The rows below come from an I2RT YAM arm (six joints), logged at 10 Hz.
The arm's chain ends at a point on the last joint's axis. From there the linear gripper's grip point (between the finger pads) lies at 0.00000 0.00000 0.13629 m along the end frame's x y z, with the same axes.
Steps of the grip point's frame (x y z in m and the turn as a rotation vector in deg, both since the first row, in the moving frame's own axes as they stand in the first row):
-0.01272, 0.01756, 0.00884, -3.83, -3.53, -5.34
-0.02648, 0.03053, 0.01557, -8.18, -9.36, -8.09
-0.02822, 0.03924, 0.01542, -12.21, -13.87, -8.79
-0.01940, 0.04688, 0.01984, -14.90, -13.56, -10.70
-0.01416, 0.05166, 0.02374, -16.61, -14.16, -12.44
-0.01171, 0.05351, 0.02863, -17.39, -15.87, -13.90
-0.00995, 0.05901, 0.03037, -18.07, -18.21, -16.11
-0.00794, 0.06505, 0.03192, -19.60, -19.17, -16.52
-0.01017, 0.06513, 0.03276, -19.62, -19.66, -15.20
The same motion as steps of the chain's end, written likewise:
-0.00477, 0.00808, 0.00940, -3.83, -3.53, -5.34
-0.00583, 0.00973, 0.01876, -8.18, -9.36, -8.09
0.00187, 0.00831, 0.02243, -12.21, -13.87, -8.79
0.00874, 0.00939, 0.02815, -14.90, -13.56, -10.70
0.01423, 0.00981, 0.03347, -16.61, -14.16, -12.44
0.01970, 0.00920, 0.03992, -17.39, -15.87, -13.90
0.02547, 0.01205, 0.04372, -18.07, -18.21, -16.11
0.02878, 0.01441, 0.04712, -19.60, -19.17, -16.52
0.02822, 0.01475, 0.04837, -19.62, -19.66, -15.20

